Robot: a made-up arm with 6 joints.
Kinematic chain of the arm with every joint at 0, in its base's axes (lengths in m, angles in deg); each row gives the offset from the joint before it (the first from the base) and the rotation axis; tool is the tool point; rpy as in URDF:
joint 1: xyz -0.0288 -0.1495 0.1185 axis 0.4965 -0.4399 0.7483
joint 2: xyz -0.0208 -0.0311 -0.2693 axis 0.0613 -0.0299 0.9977
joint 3: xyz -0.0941 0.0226 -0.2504 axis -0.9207 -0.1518 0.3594
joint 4: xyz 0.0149 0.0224 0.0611 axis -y
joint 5: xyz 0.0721 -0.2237 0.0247 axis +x
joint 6: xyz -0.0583 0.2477 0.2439 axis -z
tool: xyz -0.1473 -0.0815 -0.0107 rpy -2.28 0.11 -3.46
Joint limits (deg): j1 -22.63..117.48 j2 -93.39..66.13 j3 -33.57..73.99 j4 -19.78..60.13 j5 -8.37..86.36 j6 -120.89..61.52
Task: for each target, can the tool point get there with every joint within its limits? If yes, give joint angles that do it. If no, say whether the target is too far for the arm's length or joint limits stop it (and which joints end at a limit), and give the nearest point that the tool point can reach.
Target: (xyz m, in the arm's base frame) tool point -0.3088 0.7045 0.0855
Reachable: no: joint limits stop it (at a limit: joint 2, joint 3, joint 5, joint 6) | nearest point -0.2459 0.5095 0.0908 | short by 0.205 m
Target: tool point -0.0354 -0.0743 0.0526
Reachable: yes | joints 99.80 -56.39 29.88 10.55 29.82 -97.00
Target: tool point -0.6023 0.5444 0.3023
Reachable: no: joint limits stop it (at a limit: joint 1, joint 2, joint 3, joint 6) | nearest point -0.4152 0.3868 0.1958 | short by 0.267 m
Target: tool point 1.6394 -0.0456 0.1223
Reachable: no: too far | nearest point 0.6551 0.0421 -0.1163 | short by 1.017 m
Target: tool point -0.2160 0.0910 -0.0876
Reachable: yes | joints -1.42 -58.41 51.39 33.64 26.78 -20.81
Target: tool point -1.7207 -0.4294 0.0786
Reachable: no: too far | nearest point -0.7743 -0.3165 -0.1832 | short by 0.988 m
